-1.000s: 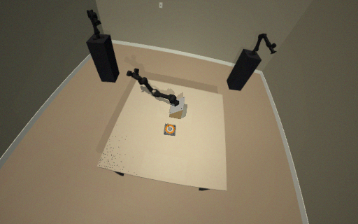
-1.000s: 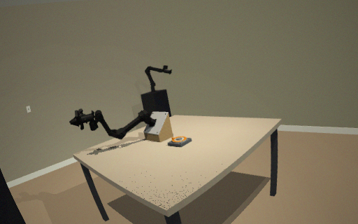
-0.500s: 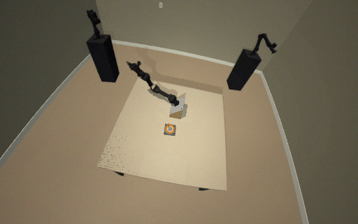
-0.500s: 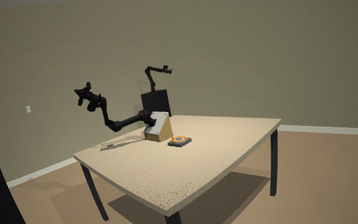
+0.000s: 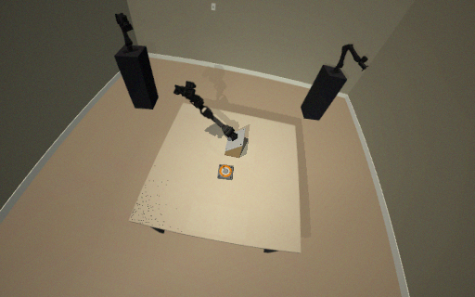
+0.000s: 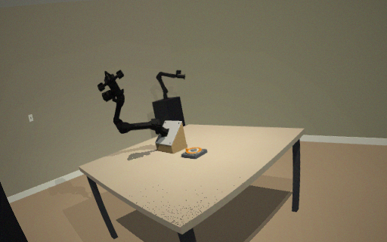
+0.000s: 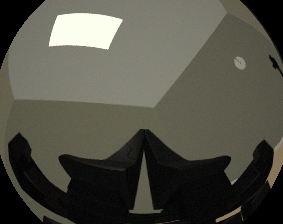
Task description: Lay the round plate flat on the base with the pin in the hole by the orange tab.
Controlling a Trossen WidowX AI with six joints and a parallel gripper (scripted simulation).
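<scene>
My gripper tip is 25 cm short of the grey square base, 39 cm to the right of it and 64 cm above it.
</scene>
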